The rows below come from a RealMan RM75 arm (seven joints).
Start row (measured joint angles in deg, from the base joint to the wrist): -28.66 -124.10 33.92 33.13 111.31 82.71 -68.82
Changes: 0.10 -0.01 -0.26 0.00 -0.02 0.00 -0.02; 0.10 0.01 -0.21 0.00 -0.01 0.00 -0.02; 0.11 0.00 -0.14 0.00 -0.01 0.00 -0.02; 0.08 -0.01 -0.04 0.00 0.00 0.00 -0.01; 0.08 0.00 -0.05 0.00 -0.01 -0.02 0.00; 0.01 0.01 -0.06 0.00 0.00 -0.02 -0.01; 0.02 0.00 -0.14 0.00 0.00 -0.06 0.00; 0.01 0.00 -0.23 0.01 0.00 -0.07 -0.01; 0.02 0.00 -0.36 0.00 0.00 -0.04 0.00; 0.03 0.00 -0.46 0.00 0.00 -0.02 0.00; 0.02 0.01 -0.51 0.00 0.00 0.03 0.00; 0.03 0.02 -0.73 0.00 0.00 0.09 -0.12; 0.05 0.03 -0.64 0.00 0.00 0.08 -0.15; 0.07 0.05 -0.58 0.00 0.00 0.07 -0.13; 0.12 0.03 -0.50 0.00 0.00 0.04 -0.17; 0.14 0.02 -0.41 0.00 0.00 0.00 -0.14; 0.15 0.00 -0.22 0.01 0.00 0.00 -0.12
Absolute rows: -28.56 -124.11 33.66 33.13 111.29 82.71 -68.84; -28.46 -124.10 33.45 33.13 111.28 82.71 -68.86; -28.35 -124.10 33.31 33.13 111.27 82.71 -68.88; -28.27 -124.11 33.27 33.13 111.27 82.71 -68.89; -28.19 -124.11 33.22 33.13 111.26 82.69 -68.89; -28.18 -124.10 33.16 33.13 111.26 82.67 -68.90; -28.16 -124.10 33.02 33.13 111.26 82.61 -68.90; -28.15 -124.10 32.79 33.14 111.26 82.54 -68.91; -28.13 -124.10 32.43 33.14 111.26 82.50 -68.91; -28.10 -124.10 31.97 33.14 111.26 82.48 -68.91; -28.08 -124.09 31.46 33.14 111.26 82.51 -68.91; -28.05 -124.07 30.73 33.14 111.26 82.60 -69.03; -28.00 -124.04 30.09 33.14 111.26 82.68 -69.18; -27.93 -123.99 29.51 33.14 111.26 82.75 -69.31; -27.81 -123.96 29.01 33.14 111.26 82.79 -69.48; -27.67 -123.94 28.60 33.14 111.26 82.79 -69.62; -27.52 -123.94 28.38 33.15 111.26 82.79 -69.74
